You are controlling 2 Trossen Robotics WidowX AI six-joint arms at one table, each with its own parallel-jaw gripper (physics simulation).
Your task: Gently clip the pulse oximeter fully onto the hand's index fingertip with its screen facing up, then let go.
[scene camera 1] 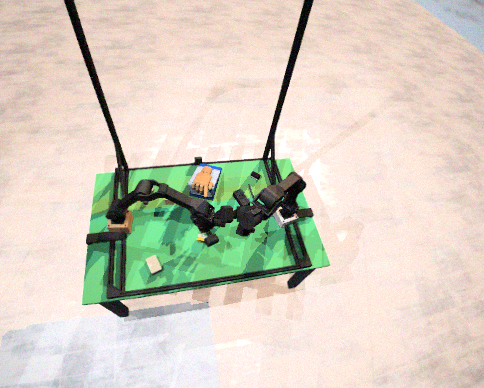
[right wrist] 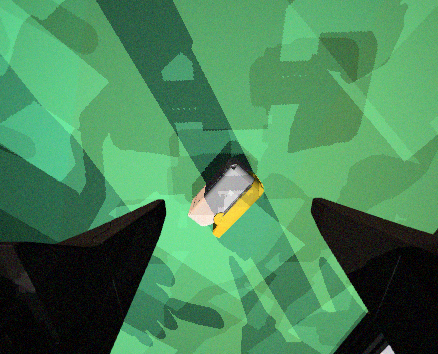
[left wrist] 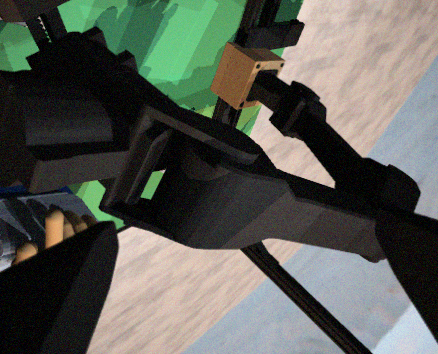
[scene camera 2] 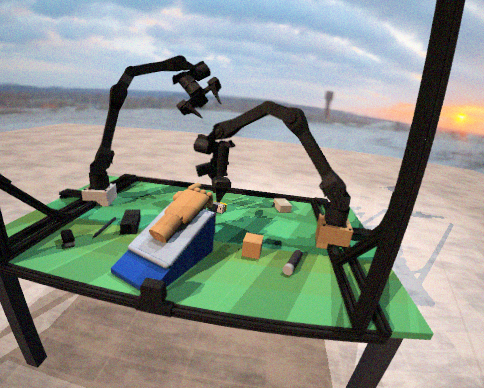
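Pixels of known places: left gripper, fingertip midpoint: (scene camera 1: 220, 215) (left wrist: 247, 227) (scene camera 2: 211, 110); right gripper, fingertip midpoint: (scene camera 1: 205, 235) (right wrist: 238, 205) (left wrist: 20, 17) (scene camera 2: 216, 197); left arm's base at its link origin: (scene camera 1: 286, 213) (scene camera 2: 99, 187); right arm's base at its link origin: (scene camera 1: 118, 218) (left wrist: 261, 84) (scene camera 2: 335, 222).
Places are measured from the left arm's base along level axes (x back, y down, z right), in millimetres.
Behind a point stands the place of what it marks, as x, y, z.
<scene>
The small pulse oximeter (scene camera 1: 202, 237) @(-472, 29, 35) (scene camera 2: 221, 207) @(-482, 34, 60) (right wrist: 230, 192) @(-461, 28, 32), with a light grey upper face, a yellow side and a pale end, lies on the green table. The tan hand (scene camera 1: 204, 178) @(-368, -91, 302) (scene camera 2: 186, 209) @(-379, -79, 344) rests palm down on a sloped blue stand (scene camera 2: 197, 250) @(-411, 19, 381) with a pale top; some fingers of the hand (left wrist: 54, 229) @(-392, -103, 200) show in the left wrist view. My right gripper (scene camera 2: 220, 196) @(-460, 6, 29) (right wrist: 238, 205) @(-460, 6, 29) is open and empty, pointing down above the oximeter, which appears between its fingertips. My left gripper (scene camera 2: 210, 110) @(-423, -309, -47) is open and empty, high above the table.
An orange block (scene camera 2: 252, 246) @(-559, 21, 349), a grey cylinder (scene camera 2: 292, 263) @(-659, 34, 409), a beige block (scene camera 1: 154, 264) @(-732, 29, -20) (scene camera 2: 282, 205) @(-725, 29, 22), a black box (scene camera 2: 130, 221) @(-192, 25, 226), a dark pen (scene camera 2: 104, 227) @(-105, 52, 225) and a small black item (scene camera 1: 255, 176) @(-40, 30, 307) (scene camera 2: 67, 238) @(-46, 29, 343) lie on the table. The two arms are close together in scene camera 1.
</scene>
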